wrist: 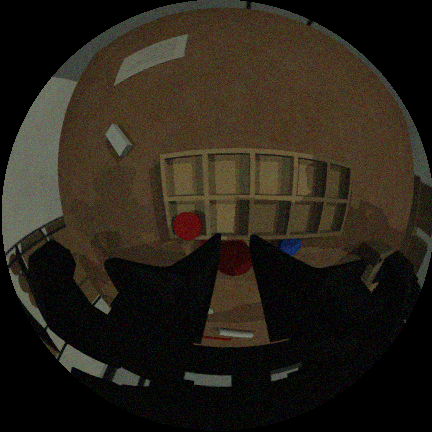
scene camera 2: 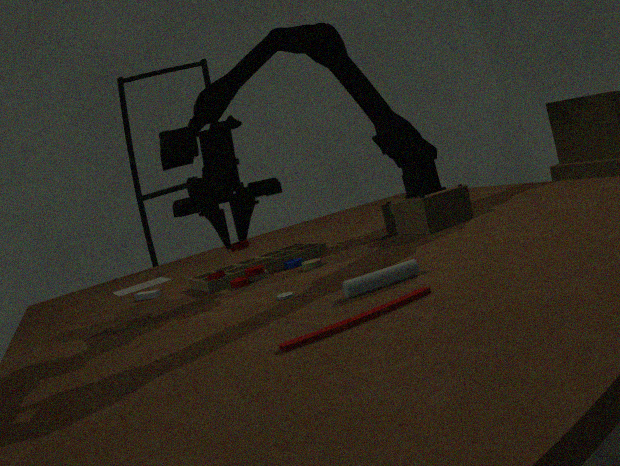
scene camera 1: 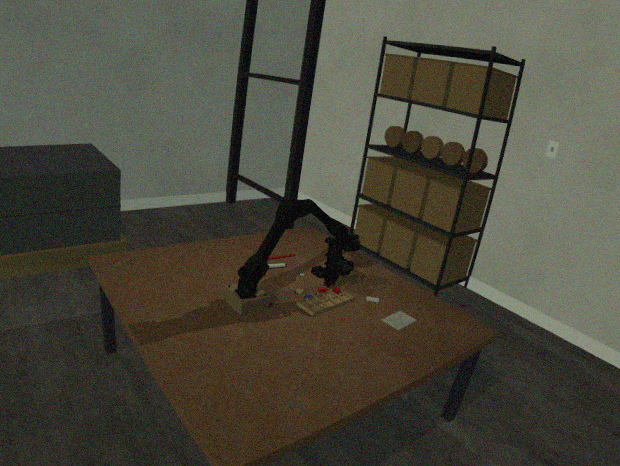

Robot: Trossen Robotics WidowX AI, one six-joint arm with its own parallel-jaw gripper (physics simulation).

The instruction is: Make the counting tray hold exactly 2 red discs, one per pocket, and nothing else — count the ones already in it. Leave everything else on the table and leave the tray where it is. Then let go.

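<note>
The wooden counting tray (wrist: 252, 151) (scene camera 1: 327, 306) (scene camera 2: 199, 287) has two rows of pockets. One red disc (wrist: 187, 225) (scene camera 2: 216, 275) lies in its near-left pocket; the other pockets in the wrist view are empty. My gripper (wrist: 234, 238) (scene camera 2: 234, 240) (scene camera 1: 330, 279) is shut on another red disc (wrist: 234, 259) (scene camera 2: 240, 245) and holds it a little above the table, just short of the tray's near edge. Two more red discs (scene camera 2: 254, 269) (scene camera 2: 240, 281) lie on the table beside the tray. They are mostly hidden behind my fingers in the wrist view.
A blue disc (wrist: 289, 245) (scene camera 2: 292, 263) and a cream disc (scene camera 2: 313, 264) lie near the tray. A white cylinder (scene camera 2: 379, 278), a red rod (scene camera 2: 354, 319), a small white disc (scene camera 2: 285, 294), a white block (wrist: 118, 139) and a paper sheet (wrist: 151, 56) lie around. A shelf rack (scene camera 1: 368, 134) stands behind the table.
</note>
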